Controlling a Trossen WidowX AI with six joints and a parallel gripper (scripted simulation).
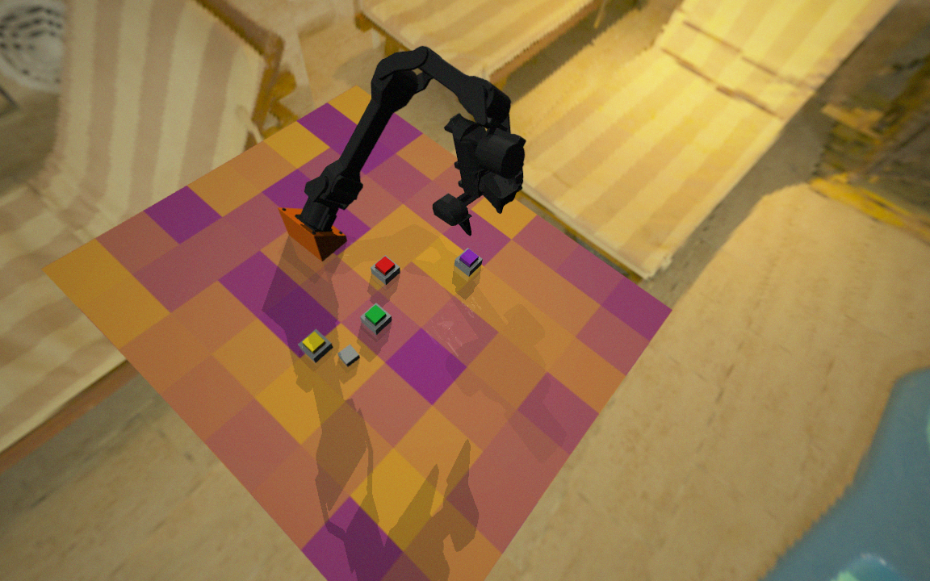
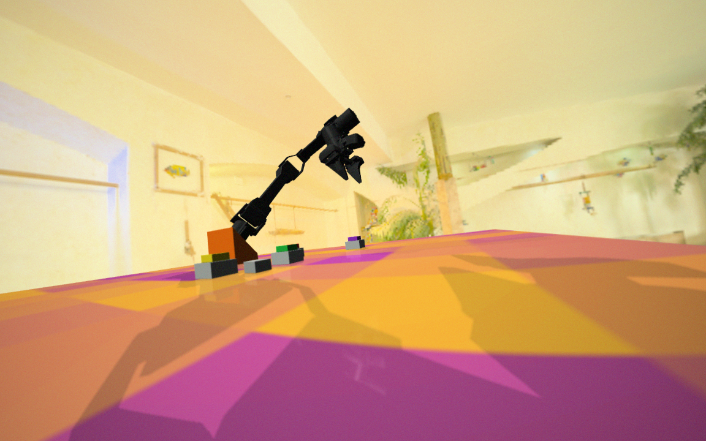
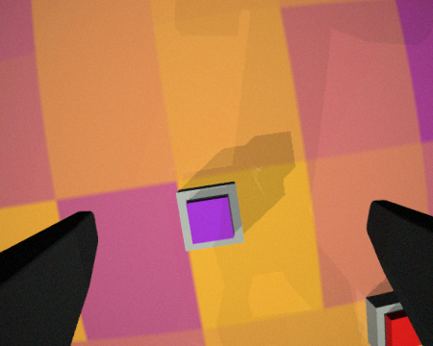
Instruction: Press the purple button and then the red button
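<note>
Now: gripper tip 3 cm past the purple button, 2 cm to the right of it and 18 cm above it. From my gripper tip the other things lie so: red button 16 cm behind, 13 cm to the right, 18 cm below; then green button 9 cm behind, 24 cm to the right, 18 cm below; then small grey block 8 cm behind, 34 cm to the right, 20 cm below.
</note>
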